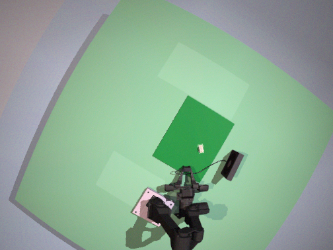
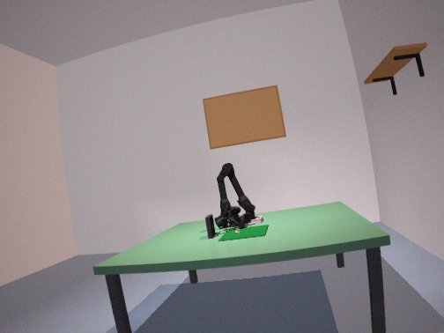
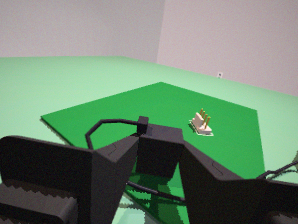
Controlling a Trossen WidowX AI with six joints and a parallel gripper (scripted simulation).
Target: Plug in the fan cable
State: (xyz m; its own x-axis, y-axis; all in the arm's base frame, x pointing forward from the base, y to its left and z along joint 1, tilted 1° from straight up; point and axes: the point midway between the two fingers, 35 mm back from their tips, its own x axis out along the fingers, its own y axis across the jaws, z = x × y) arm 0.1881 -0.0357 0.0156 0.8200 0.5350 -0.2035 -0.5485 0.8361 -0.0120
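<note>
My gripper tip is 10 mm above the dark grey fan plug. The rest, counted from my gripper tip: four-pin header (100 mm ahead, 10 mm to the right, 30 mm below); then dark green board (120 mm ahead, 40 mm to the left, 50 mm below); then black fan (120 mm ahead, 140 mm to the right, 30 mm above).
</note>
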